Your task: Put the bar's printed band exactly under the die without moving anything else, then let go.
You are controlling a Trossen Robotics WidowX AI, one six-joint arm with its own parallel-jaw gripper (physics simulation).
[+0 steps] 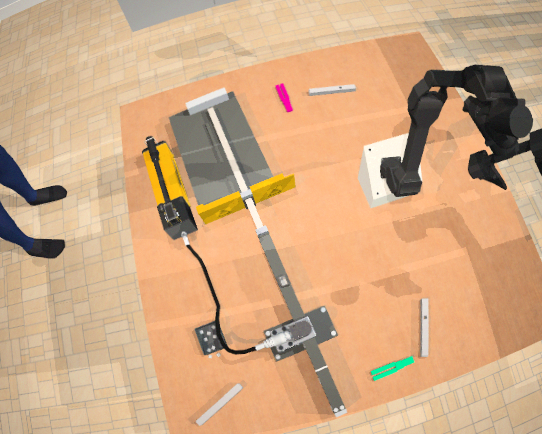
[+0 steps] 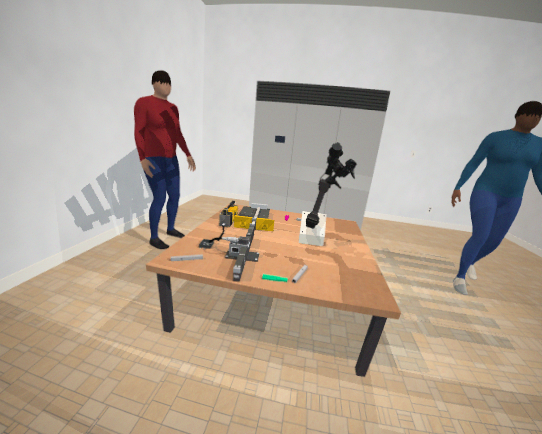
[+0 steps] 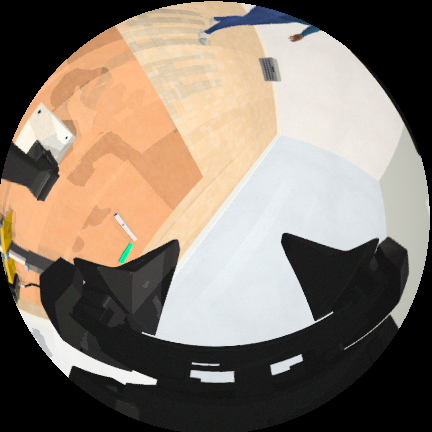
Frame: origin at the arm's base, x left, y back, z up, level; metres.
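Seen in the pictures: gripper, fingertip midpoint: (image 1: 524,182) (image 2: 347,183) (image 3: 231,241); arm's base at its link origin: (image 1: 390,167) (image 2: 311,223).
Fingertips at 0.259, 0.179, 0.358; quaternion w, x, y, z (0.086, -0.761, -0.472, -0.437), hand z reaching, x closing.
Pixels of each thing's middle, then the offset from my fingertips to it, as dx, dy, dz. "*": a spot on its surface instead.
- thin white line at a spot on its surface: (image 1: 321,368) * +0.265, -0.488, -0.420
- yellow pump at a spot on its surface: (image 1: 167,175) * -0.399, -0.864, -0.412
- black hose at a spot on its surface: (image 1: 212,290) * -0.020, -0.769, -0.486
- yellow guard at a spot on its surface: (image 1: 272,189) * -0.296, -0.537, -0.447
- magenta at the middle of its body: (image 1: 284,97) -0.678, -0.436, -0.490
A long dark grey bar (image 1: 292,300) (image 2: 241,260) runs from the yellow guard through the metal press head (image 1: 301,329) (image 2: 239,248) on its base plate. The head hides the die's underside. A thin white line (image 1: 321,368) crosses the bar beyond the head, on the near-end side, apart from it; whether this is the printed band cannot be told. A pale strip (image 1: 227,150) lies over the grey bed, in line with the bar. My gripper (image 1: 522,180) (image 2: 347,182) (image 3: 231,241) is open and empty, raised high right of the white base, far from the bar.
A yellow pump (image 1: 167,175) feeds a black hose (image 1: 212,290) to the head. Beside it stands the yellow guard (image 1: 272,189) (image 3: 7,235). Green (image 1: 392,368) (image 2: 274,278) (image 3: 126,253) and magenta (image 1: 284,97) pieces and loose grey bars (image 1: 424,327) (image 1: 332,90) (image 1: 219,404) lie around. People stand beyond the table.
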